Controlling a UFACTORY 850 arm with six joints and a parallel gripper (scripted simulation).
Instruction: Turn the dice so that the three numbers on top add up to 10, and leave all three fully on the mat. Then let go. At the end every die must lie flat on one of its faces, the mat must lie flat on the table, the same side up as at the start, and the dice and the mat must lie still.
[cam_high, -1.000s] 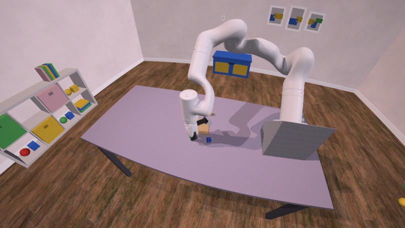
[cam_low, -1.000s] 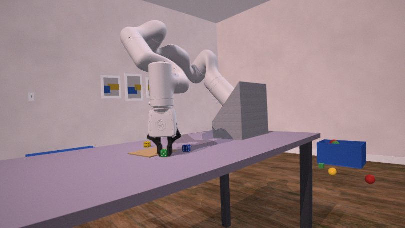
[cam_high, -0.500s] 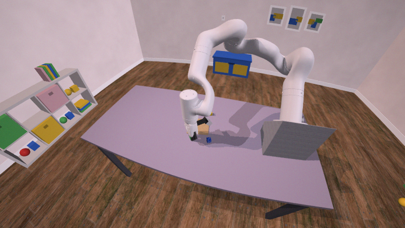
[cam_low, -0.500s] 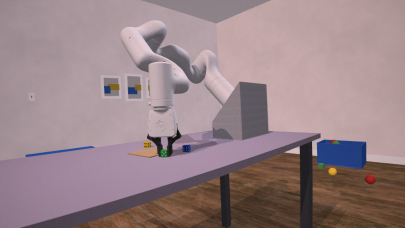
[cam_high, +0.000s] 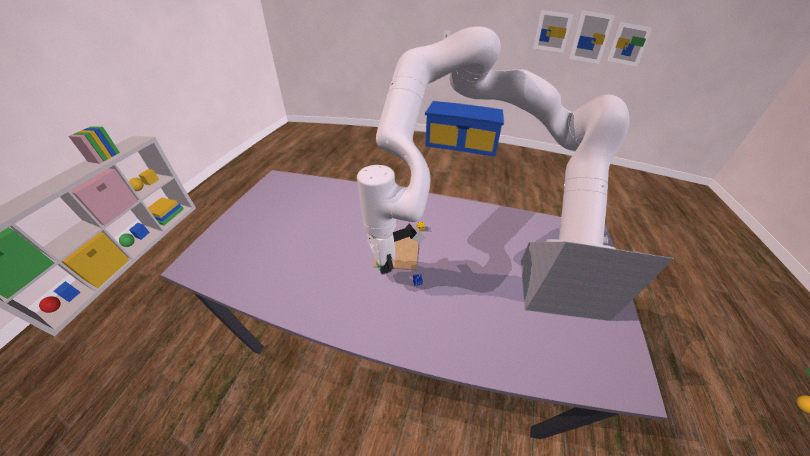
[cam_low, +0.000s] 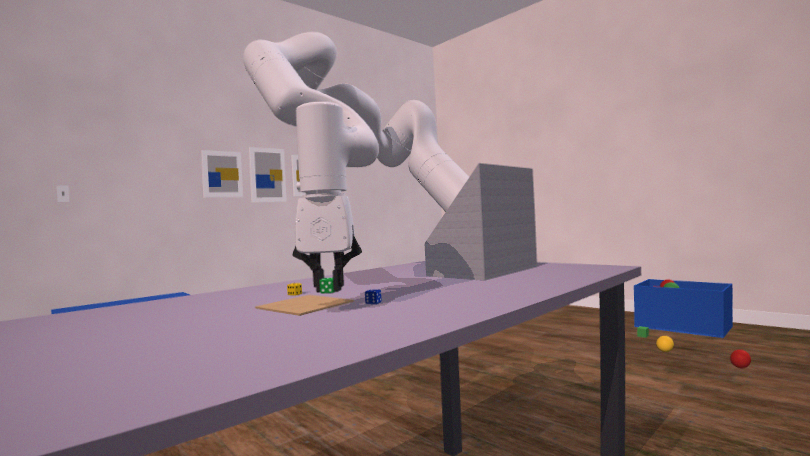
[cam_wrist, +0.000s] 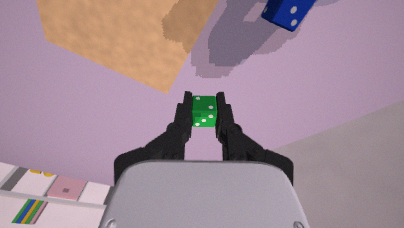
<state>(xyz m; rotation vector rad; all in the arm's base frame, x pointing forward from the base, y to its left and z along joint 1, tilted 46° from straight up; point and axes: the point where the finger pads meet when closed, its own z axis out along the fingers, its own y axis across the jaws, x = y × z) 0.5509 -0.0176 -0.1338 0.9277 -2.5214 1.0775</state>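
Right now the blue die is 10 cm behind my hand and 5 cm below it. Round my hand: tan mat: 11 cm to the right, 6 cm below, 1 cm behind; then green die: 1 cm below; then yellow die: 24 cm to the right, 6 cm behind, 5 cm below.
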